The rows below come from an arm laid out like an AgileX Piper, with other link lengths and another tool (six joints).
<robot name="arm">
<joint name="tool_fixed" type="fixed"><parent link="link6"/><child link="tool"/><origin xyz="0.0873 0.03 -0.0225" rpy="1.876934 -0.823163 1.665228"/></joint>
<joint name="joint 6" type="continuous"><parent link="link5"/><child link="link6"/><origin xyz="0.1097 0 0.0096" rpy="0 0 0"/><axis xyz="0.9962 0 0.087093"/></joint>
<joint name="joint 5" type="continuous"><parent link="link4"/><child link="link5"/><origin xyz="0 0 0" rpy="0 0 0"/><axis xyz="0 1 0"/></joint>
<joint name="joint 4" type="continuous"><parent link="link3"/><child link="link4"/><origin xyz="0.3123 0 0.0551" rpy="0 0 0"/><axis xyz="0.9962 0 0.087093"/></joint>
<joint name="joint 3" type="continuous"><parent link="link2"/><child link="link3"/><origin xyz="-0.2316 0 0.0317" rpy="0 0 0"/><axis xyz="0 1 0"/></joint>
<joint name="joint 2" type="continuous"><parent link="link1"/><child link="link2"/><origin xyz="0 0 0" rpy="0 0 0"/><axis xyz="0 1 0"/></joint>
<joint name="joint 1" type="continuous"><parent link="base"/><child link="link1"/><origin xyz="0 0 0.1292" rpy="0 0 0"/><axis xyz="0 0 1"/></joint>
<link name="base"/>
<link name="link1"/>
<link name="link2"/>
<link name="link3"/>
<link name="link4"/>
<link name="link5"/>
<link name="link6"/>
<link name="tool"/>
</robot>
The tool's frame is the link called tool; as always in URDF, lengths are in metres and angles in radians. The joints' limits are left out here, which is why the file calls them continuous.
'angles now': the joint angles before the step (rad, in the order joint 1, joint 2, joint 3, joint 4, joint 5, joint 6). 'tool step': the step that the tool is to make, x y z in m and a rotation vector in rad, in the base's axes. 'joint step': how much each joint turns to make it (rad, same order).
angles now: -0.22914 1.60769 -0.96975 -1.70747 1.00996 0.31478
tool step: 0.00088 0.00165 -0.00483 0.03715 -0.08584 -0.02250
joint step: 0.00001 -0.00001 0.00001 0.01161 -0.00007 0.08952
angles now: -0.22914 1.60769 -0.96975 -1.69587 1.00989 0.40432
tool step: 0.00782 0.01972 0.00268 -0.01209 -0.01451 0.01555
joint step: 0.06305 0.00001 -0.00001 0.01058 0.04685 0.01289
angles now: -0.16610 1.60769 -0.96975 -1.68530 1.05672 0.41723
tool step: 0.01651 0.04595 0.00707 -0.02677 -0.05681 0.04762
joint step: 0.14198 0.00001 0.00001 0.00683 0.09751 0.05438
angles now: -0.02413 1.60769 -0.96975 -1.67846 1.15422 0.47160
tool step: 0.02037 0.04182 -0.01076 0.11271 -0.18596 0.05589
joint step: 0.09984 0.00001 -0.00072 0.03097 -0.00190 0.20678
